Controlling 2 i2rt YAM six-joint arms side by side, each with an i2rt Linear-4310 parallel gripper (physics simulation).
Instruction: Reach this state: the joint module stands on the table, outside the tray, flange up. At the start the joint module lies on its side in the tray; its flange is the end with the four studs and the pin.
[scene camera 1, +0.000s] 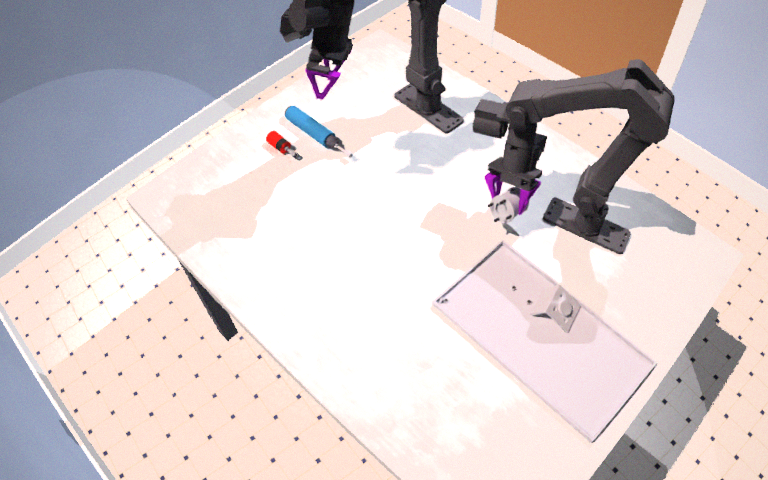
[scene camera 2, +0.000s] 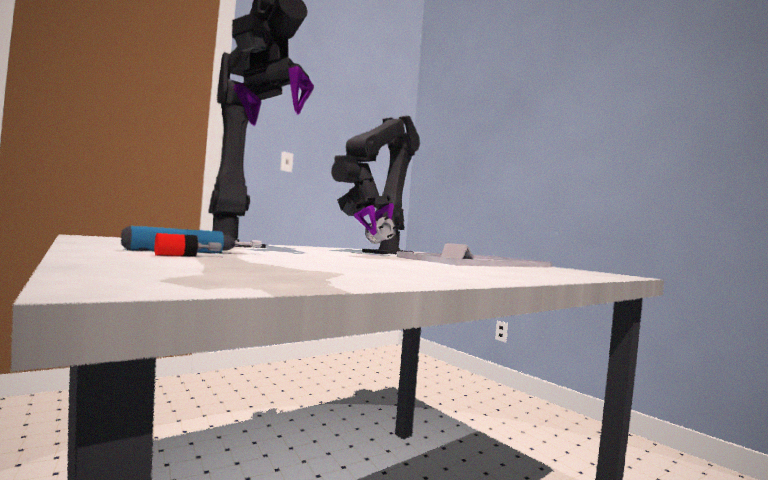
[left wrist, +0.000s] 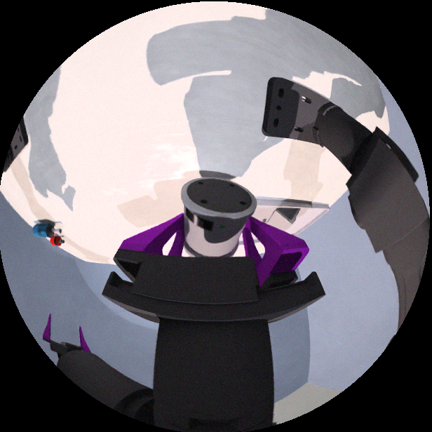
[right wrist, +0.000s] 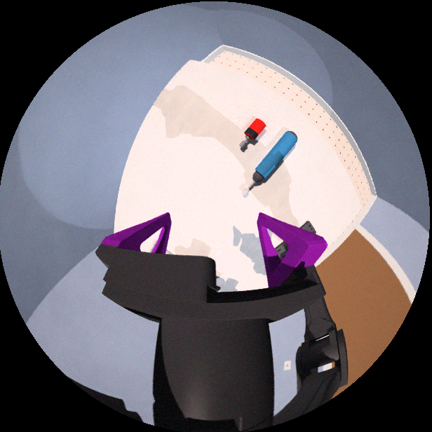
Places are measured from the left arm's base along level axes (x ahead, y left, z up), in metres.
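Where they show: left gripper, between the fingertips: (scene camera 1: 507, 209) (scene camera 2: 382, 233); right gripper, between the fingertips: (scene camera 1: 325, 87) (scene camera 2: 274, 118); left arm's base, origin of its link: (scene camera 1: 586, 226) (scene camera 2: 388, 253); right arm's base, origin of its link: (scene camera 1: 428, 108).
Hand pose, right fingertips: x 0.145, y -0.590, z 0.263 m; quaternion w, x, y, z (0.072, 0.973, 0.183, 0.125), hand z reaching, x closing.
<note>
Things, the pixels of their top centre, and the offset from my right fingertips. "pt": a spot on its surface instead.
- joint module, centre of its top: (scene camera 1: 510, 193) (scene camera 2: 382, 215) 0.050 m back, 0.420 m left, 0.149 m down
- tray, centre of its top: (scene camera 1: 545, 332) (scene camera 2: 477, 257) 0.158 m ahead, 0.609 m left, 0.247 m down
- angled bracket, centre of its top: (scene camera 1: 560, 300) (scene camera 2: 459, 244) 0.096 m ahead, 0.610 m left, 0.214 m down
- blue tool, a spot on its surface: (scene camera 2: 141, 238) pt 0.070 m back, 0.194 m right, 0.241 m down
- shorter red tool, centre of its top: (scene camera 2: 190, 235) (scene camera 1: 282, 141) 0.011 m ahead, 0.151 m right, 0.228 m down
The joint module (scene camera 1: 504, 208) (scene camera 2: 380, 230) (left wrist: 217, 220), a pale grey cylinder, is held above the table, outside the tray, its axis roughly level. Its studded flange faces scene camera 1 and scene camera 2; its dark opposite end shows in the left wrist view. My left gripper (scene camera 1: 508, 202) (scene camera 2: 382, 225) (left wrist: 213, 217) is shut on the module's sides. The tray (scene camera 1: 543, 362) (scene camera 2: 509, 262) lies below and toward the front in scene camera 1. My right gripper (scene camera 1: 321, 95) (scene camera 2: 275, 118) (right wrist: 213, 217) is open and empty, high above the table at the far left.
An angled bracket (scene camera 1: 564, 308) (scene camera 2: 456, 251) stands in the tray. A blue tool (scene camera 1: 308, 125) (scene camera 2: 141, 238) (right wrist: 276, 156) and a shorter red tool (scene camera 1: 277, 142) (scene camera 2: 169, 244) (right wrist: 256, 128) lie near the right gripper. The left arm's base (scene camera 1: 611, 236) is close beside the module.
</note>
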